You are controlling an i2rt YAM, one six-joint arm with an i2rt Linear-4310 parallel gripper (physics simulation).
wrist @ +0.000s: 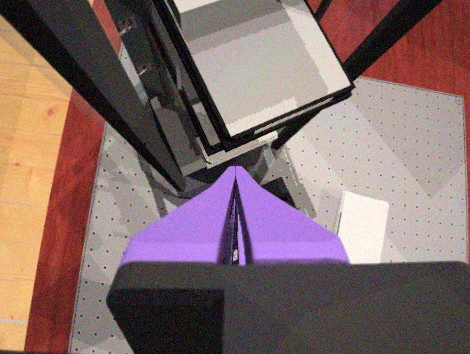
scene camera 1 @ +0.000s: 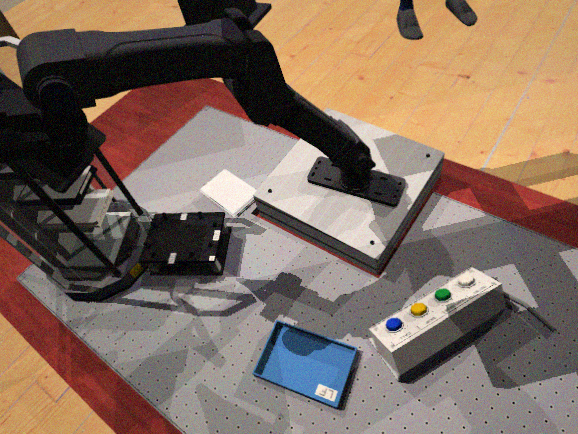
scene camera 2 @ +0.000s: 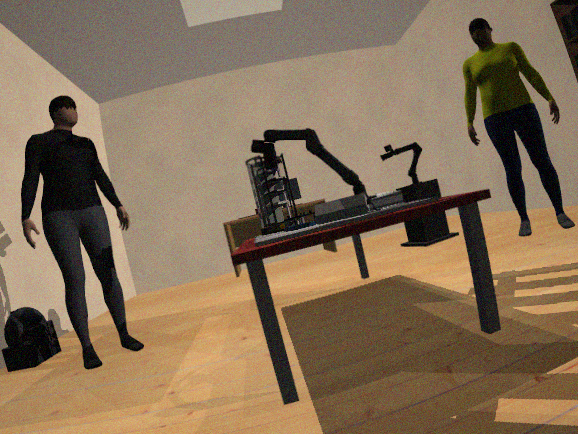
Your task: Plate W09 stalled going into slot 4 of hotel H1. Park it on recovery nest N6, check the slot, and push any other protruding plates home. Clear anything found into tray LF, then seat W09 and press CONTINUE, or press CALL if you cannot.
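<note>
Hotel H1 stands at the left edge of the board, a black-posted rack with grey plates stacked in it. In the wrist view my gripper is shut and empty, its purple fingertips right at the light front edge of a plate that sticks out of the rack. A larger grey plate lies above it. The black recovery nest N6 sits just right of the hotel. A white flat plate lies on the board behind the nest. The blue tray LF is empty.
The button box with blue, yellow, green and white buttons is at the front right. My arm's raised grey base block fills the middle back. Two people stand near the table, and a second small arm stands behind it.
</note>
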